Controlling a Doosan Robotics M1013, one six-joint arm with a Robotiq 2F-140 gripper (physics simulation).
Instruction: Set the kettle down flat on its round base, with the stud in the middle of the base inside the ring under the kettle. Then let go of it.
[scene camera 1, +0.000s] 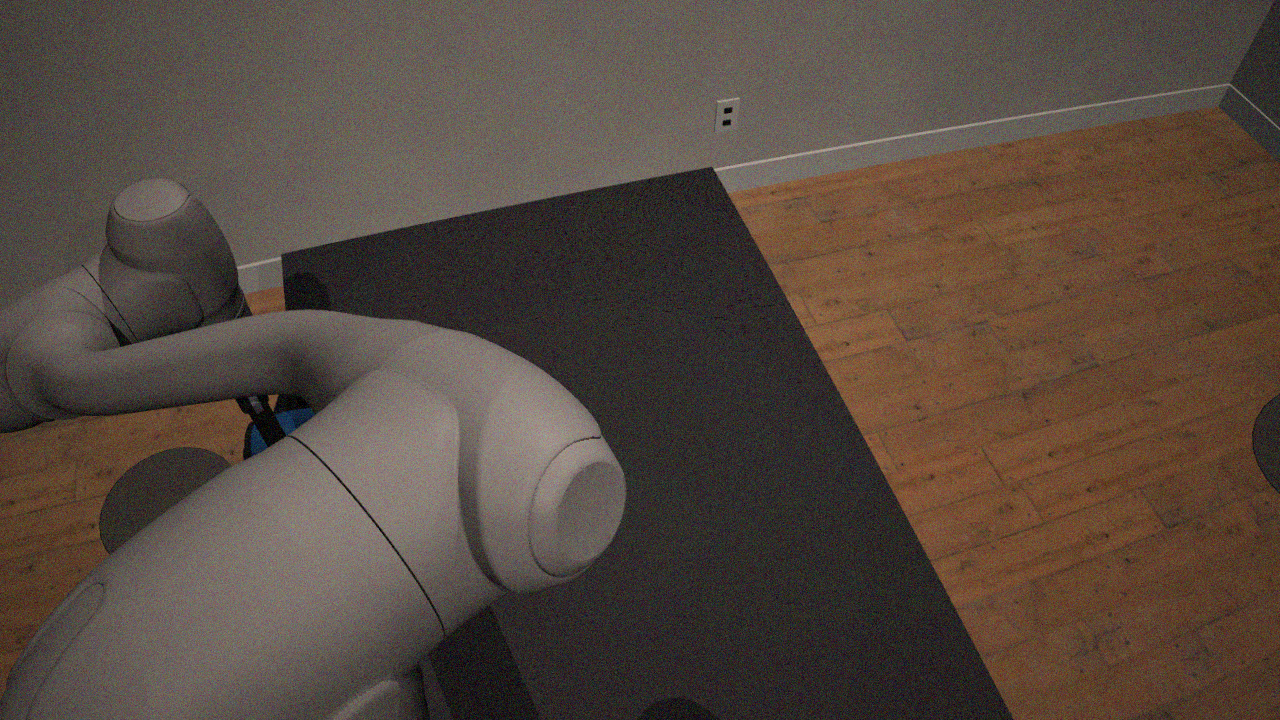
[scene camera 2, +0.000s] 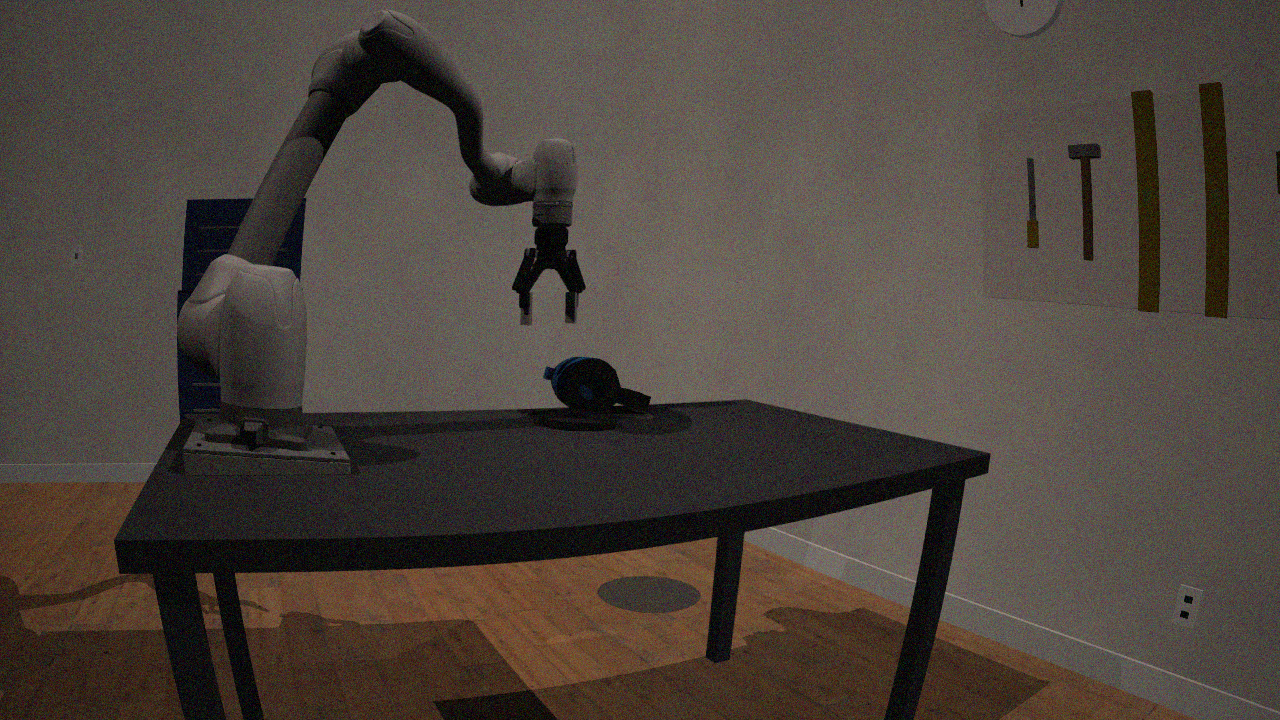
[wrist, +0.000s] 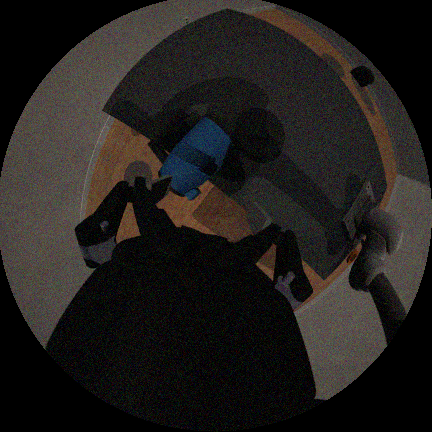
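The kettle has a blue body with black parts. It lies on its side near the table's far edge, its black handle towards the right in scene camera 2. In scene camera 1 the arm hides most of it. A dark round disc beside it looks like the base; dim light and shadows blur its outline. The stud and the ring under the kettle cannot be made out. My gripper is open and empty, pointing down well above the kettle.
The dark table carries the robot's mounting plate at its left end in scene camera 2. A blue cabinet stands behind the arm. The arm's shadows fall across the table. A wall with hanging tools lies behind.
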